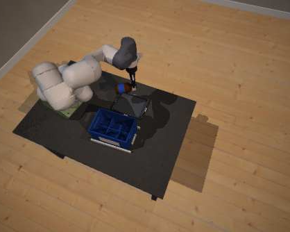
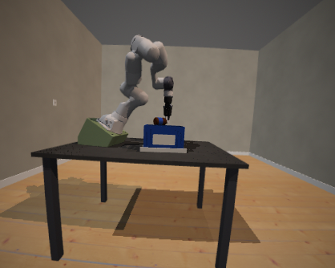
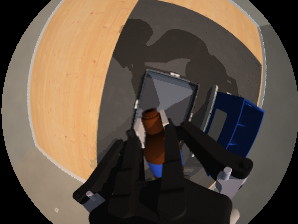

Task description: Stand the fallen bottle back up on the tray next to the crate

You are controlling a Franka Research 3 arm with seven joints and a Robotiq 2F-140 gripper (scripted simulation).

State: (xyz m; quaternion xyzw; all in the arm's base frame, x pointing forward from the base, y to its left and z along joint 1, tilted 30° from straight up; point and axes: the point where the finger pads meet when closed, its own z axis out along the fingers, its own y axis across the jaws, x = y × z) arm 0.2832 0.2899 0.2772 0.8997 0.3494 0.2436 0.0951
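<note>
Now: the brown bottle 40 mm behind my hand, 40 mm to the right of it and 20 mm below it. The rest, counted from my hand: blue crate (40 mm ahead, 320 mm to the right, 130 mm below); dark tray (10 mm behind, 50 mm to the right, 210 mm below).
</note>
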